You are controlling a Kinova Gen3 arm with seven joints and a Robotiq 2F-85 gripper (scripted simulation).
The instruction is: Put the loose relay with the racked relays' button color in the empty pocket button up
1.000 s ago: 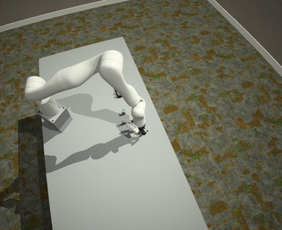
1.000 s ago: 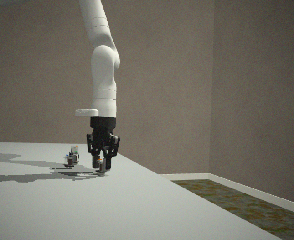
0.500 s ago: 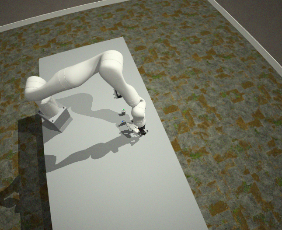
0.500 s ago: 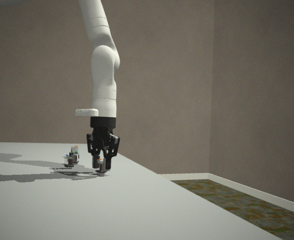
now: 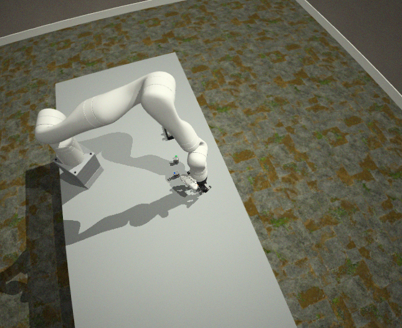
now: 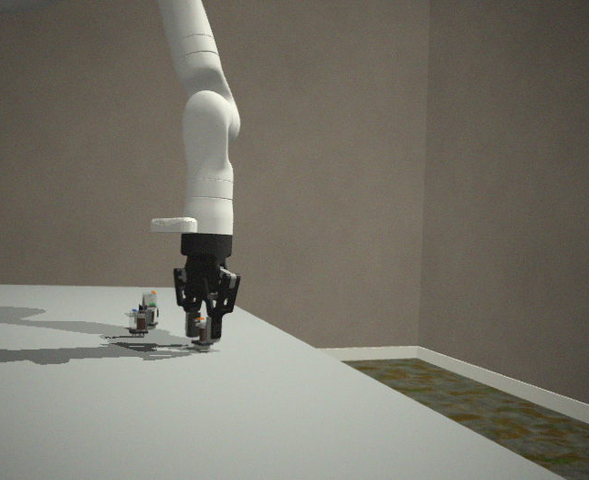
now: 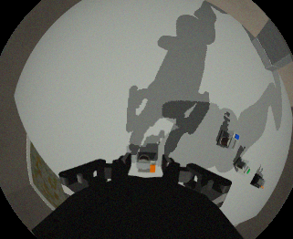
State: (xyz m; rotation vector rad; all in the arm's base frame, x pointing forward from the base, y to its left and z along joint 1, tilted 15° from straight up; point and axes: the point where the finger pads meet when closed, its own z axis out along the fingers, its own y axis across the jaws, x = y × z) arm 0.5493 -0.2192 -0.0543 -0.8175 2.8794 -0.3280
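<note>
The green-button relay lies 180 mm to the left of my hand, 80 mm behind it and 10 mm below it. From my hand the other things lie so: blue-button relay: 100 mm to the left, 90 mm behind, 10 mm below.
</note>
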